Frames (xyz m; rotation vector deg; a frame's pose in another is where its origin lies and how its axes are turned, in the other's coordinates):
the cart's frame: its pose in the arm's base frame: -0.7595 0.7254 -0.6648 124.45 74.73 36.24
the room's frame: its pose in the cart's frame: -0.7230 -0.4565 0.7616 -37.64 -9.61 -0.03
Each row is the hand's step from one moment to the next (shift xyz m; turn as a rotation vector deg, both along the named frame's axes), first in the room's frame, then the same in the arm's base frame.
Working: the room's frame: its pose in the arm's base frame: -0.8867 0.1103 -1.6222 93.99 48.63 42.08

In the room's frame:
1: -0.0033 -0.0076 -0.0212 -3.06 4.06 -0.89
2: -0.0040 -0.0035 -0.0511 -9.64 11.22 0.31
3: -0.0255 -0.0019 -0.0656 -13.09 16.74 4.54
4: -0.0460 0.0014 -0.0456 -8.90 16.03 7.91
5: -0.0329 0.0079 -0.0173 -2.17 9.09 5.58
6: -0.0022 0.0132 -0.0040 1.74 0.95 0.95
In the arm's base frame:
1: -0.0204 0.0097 -0.0030 -1.78 -2.68 4.04
2: -0.0446 0.0244 0.0073 -3.30 -9.86 10.52
3: -0.0681 0.0140 0.0112 -0.87 -15.81 14.88
4: -0.0625 -0.0142 0.0093 4.09 -14.01 13.63
5: -0.0311 -0.0194 0.0102 4.80 -6.13 7.60
6: -0.0024 -0.0017 0.0137 1.89 0.80 0.79

